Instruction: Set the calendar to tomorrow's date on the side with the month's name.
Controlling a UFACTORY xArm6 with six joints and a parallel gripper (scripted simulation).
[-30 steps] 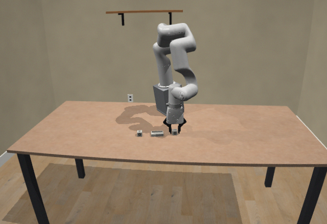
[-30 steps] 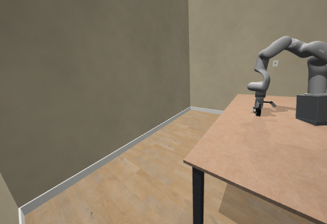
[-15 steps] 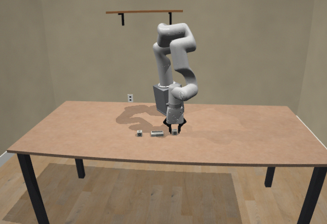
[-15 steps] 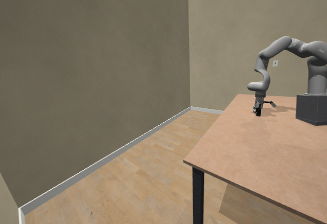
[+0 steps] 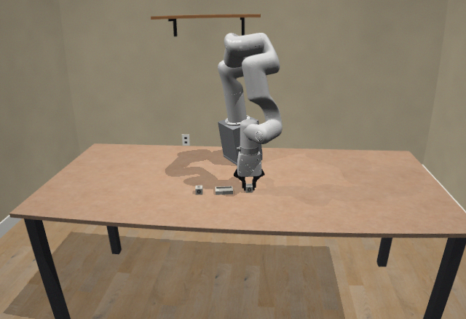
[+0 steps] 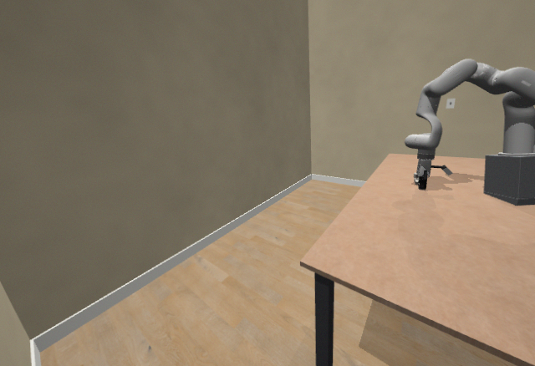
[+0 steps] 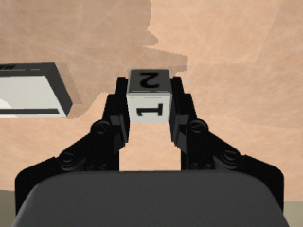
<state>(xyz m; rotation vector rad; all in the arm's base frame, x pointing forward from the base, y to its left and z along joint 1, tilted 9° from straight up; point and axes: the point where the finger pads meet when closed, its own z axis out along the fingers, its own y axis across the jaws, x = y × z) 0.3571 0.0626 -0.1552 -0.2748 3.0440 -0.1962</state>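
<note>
Right now my hand is 2 cm short of the calendar tray, 11 cm to the left of it and 2 cm above it.
</note>
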